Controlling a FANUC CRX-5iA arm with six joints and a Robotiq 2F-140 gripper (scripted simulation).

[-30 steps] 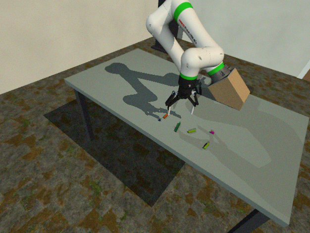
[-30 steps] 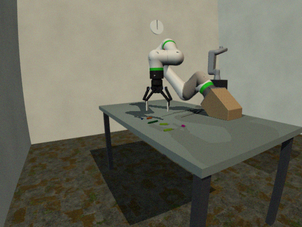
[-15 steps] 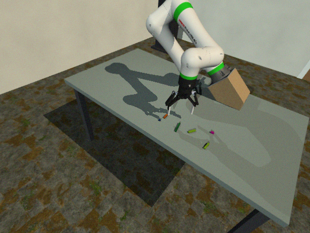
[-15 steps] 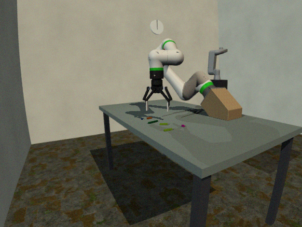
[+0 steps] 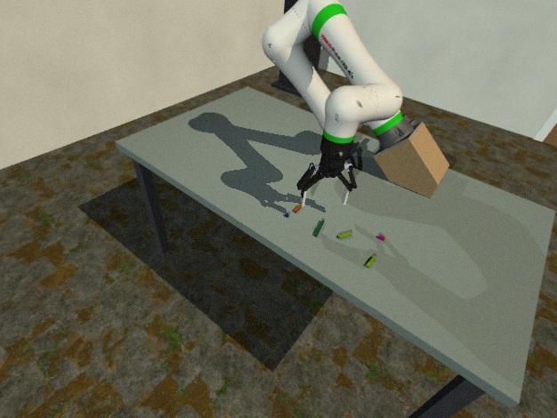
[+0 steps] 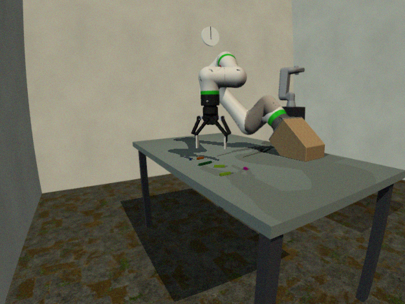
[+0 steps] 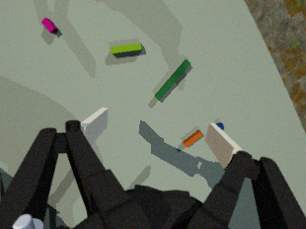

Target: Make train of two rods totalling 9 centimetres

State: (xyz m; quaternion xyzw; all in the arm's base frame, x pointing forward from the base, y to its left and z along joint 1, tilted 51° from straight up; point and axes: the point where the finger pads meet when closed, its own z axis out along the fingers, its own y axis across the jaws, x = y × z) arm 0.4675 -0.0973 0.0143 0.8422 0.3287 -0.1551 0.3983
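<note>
The blue rod lies 70 mm ahead of my hand, 100 mm to the right of it and 70 mm below it. The rest, counted from my hand: orange rod 20 mm ahead, 90 mm to the right, 70 mm below; then magenta rod 50 mm behind, 220 mm to the left, 70 mm below; then green rod 50 mm ahead, 30 mm to the left, 70 mm below.
</note>
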